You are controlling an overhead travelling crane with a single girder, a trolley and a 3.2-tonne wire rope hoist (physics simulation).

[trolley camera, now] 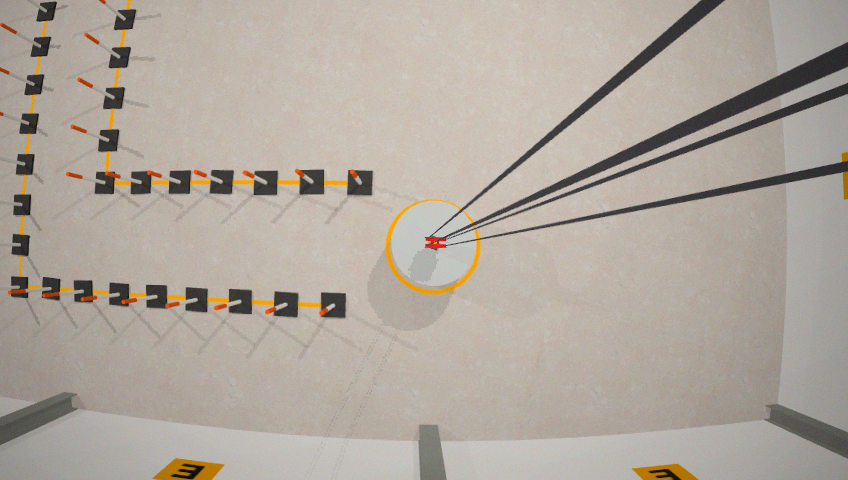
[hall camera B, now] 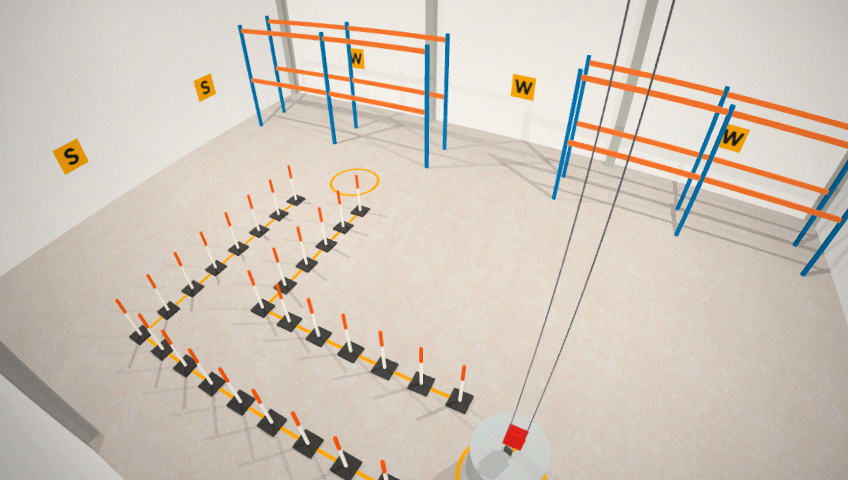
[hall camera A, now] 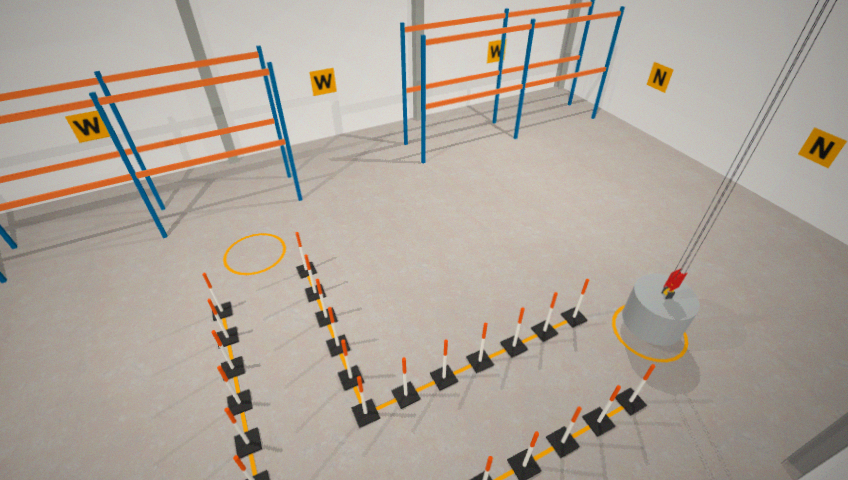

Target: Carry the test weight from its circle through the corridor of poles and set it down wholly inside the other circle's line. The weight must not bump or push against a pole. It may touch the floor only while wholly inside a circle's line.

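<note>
The grey round test weight [hall camera A: 653, 318] [hall camera B: 490, 443] [trolley camera: 410, 226] hangs upright from the red hook block. The hook [hall camera A: 668, 292] [hall camera B: 508, 450] [trolley camera: 435, 242] is shut on the weight's top fitting. The weight hangs a little above its yellow circle [hall camera A: 613, 324] [hall camera B: 458, 465] [trolley camera: 387, 245], its shadow lying apart from it. In the trolley view it is inside the circle's line, near the middle. The other yellow circle [hall camera A: 248, 274] [hall camera B: 330, 181] lies at the corridor's far end; it does not show in the trolley view.
The inner pole row ends at a pole base [hall camera A: 574, 317] [hall camera B: 459, 400] [trolley camera: 360, 182] left of the weight in the trolley view. The outer row ends at another base [hall camera A: 630, 401] [trolley camera: 333, 305]. The corridor bends once. Blue and orange racks [hall camera A: 423, 101] [hall camera B: 426, 107] stand by the W wall.
</note>
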